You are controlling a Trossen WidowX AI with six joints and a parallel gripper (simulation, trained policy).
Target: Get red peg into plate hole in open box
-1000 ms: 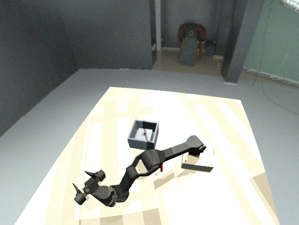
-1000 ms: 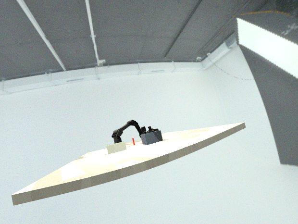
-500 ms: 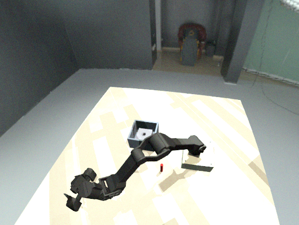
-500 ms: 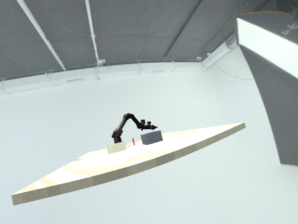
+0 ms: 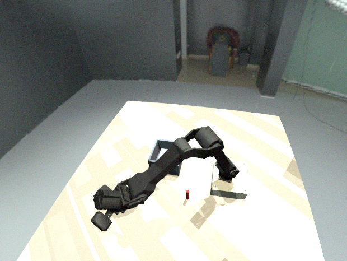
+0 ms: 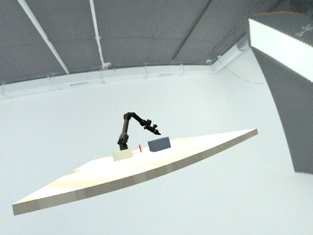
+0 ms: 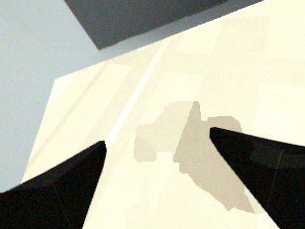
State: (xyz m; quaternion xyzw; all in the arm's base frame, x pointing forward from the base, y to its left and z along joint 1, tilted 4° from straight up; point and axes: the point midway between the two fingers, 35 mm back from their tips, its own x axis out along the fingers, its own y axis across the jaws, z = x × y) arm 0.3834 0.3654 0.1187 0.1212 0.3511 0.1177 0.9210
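Now: gripper tip 27 cm past the red peg, 24 cm to the left of it and 10 cm above it. From my gripper tip the other things lie so: grey box (40 cm to the right, 12 cm below, 9 cm behind).
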